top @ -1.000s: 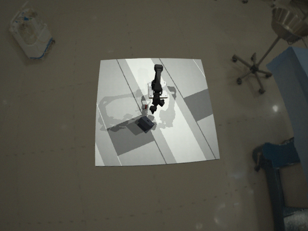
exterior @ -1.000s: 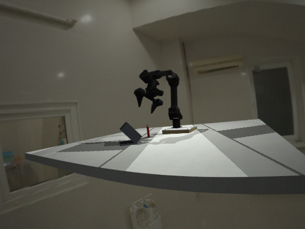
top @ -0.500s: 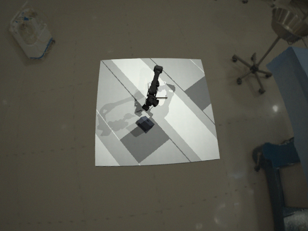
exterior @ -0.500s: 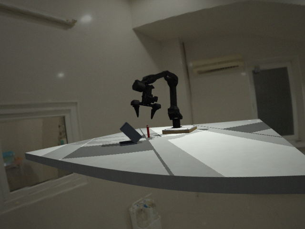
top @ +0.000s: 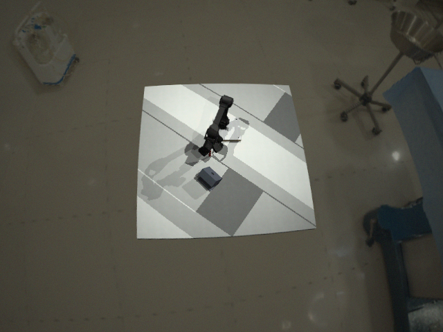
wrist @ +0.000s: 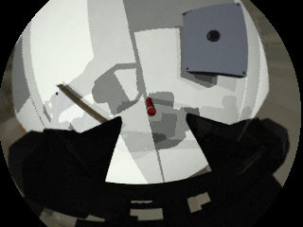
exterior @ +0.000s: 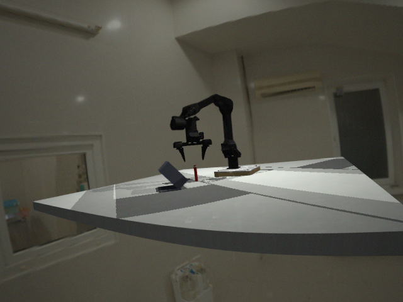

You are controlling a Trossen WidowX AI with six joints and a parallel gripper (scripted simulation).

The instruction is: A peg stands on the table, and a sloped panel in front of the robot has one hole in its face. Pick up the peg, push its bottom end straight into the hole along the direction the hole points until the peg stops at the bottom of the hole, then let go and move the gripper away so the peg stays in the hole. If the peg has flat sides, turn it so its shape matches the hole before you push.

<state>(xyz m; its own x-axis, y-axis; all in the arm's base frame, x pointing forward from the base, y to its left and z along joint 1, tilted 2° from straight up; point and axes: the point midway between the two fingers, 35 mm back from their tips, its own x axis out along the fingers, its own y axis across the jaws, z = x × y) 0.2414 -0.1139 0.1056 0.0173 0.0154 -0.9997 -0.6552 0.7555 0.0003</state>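
Right now the red peg is 50 mm below my gripper tip. Round my gripper tip: sloped panel 180 mm ahead, 40 mm below, 10 mm to the right.
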